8 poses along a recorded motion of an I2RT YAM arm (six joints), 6.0 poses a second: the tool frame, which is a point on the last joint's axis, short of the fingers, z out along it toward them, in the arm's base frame.
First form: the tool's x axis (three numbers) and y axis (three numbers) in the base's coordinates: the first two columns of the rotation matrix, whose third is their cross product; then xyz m.
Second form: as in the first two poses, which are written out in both.
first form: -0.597 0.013 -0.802 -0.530 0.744 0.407 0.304 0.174 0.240
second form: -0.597 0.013 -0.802 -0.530 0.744 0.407 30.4 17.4 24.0
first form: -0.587 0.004 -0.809 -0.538 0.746 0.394 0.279 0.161 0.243
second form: -0.587 0.004 -0.809 -0.538 0.746 0.394 27.9 16.1 24.3
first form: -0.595 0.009 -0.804 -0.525 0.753 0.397 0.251 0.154 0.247
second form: -0.595 0.009 -0.804 -0.525 0.753 0.397 25.1 15.4 24.7
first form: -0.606 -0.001 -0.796 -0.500 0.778 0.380 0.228 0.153 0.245
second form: -0.606 -0.001 -0.796 -0.500 0.778 0.380 22.8 15.3 24.5
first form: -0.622 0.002 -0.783 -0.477 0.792 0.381 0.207 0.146 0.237
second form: -0.622 0.002 -0.783 -0.477 0.792 0.381 20.7 14.6 23.7
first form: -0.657 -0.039 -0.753 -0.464 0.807 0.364 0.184 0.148 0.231
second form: -0.657 -0.039 -0.753 -0.464 0.807 0.364 18.4 14.8 23.1
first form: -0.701 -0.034 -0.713 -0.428 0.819 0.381 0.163 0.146 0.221
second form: -0.701 -0.034 -0.713 -0.428 0.819 0.381 16.3 14.6 22.1
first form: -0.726 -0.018 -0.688 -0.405 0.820 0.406 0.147 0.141 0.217
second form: -0.726 -0.018 -0.688 -0.405 0.820 0.406 14.7 14.1 21.7
